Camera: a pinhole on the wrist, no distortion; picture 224 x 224 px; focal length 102.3 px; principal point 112.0 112.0 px. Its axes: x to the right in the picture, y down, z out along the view. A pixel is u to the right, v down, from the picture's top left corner.
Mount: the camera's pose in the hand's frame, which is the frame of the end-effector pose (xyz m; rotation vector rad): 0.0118 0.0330 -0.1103 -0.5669 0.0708 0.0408
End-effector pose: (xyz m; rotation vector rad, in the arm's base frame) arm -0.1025 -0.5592 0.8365 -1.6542 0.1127 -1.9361
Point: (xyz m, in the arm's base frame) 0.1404 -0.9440 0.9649
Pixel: 178 143
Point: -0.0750 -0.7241 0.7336
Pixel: 92 187
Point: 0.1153 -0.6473 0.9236
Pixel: 136 79
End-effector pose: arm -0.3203 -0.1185 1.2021 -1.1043 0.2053 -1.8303
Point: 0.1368 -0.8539 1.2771
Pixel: 206 170
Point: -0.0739 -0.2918 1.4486
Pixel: 168 71
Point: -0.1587 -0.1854 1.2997
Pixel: 135 70
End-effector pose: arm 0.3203 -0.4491 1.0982 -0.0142 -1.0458 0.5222
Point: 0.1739 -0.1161 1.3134
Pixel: 174 130
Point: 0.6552 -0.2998 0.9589
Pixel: behind the camera
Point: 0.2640 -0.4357 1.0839
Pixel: 70 53
